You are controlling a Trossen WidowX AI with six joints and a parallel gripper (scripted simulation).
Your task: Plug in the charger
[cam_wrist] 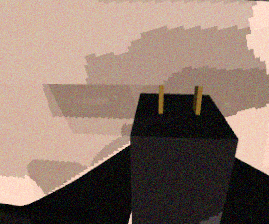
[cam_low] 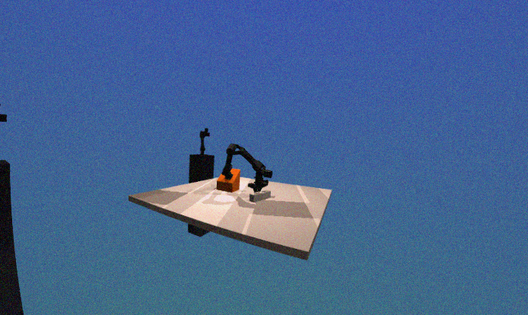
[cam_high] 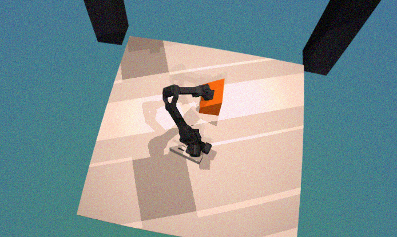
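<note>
Right now my gripper tip is 2 cm short of the two-prong charger and 1 cm below it.
</note>
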